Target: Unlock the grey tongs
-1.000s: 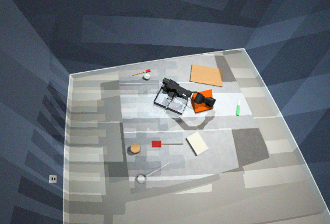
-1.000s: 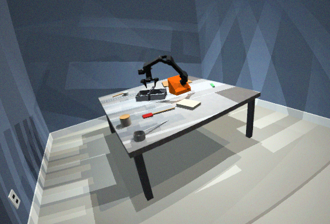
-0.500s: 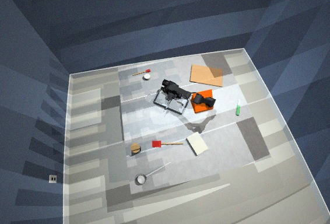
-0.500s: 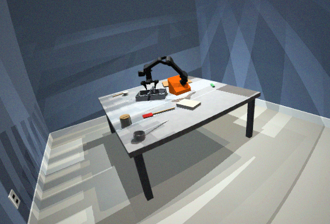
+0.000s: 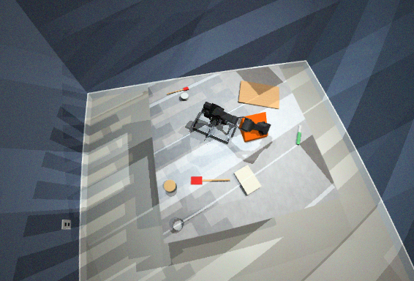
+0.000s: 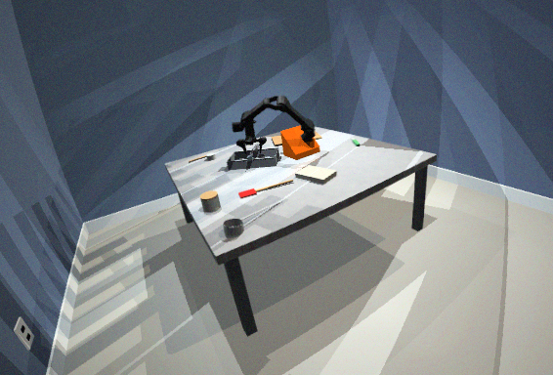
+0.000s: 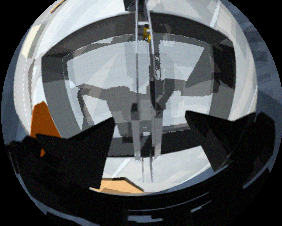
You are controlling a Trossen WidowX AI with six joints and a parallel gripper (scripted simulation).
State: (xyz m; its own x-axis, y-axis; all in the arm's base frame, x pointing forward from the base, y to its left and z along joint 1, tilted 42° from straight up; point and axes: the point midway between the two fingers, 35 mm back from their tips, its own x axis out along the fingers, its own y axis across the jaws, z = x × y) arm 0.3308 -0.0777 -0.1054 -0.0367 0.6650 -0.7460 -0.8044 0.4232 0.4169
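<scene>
Right now my gripper tip is 1 cm short of the roasting tin, 2 cm to the right of it and 2 cm above it. From my gripper tip the other things lie so: wooden board: 46 cm behind, 21 cm to the right, 4 cm below; red spatula: 17 cm ahead, 43 cm to the left, 4 cm below; cream slab: 13 cm behind, 49 cm to the left, 4 cm below.
</scene>
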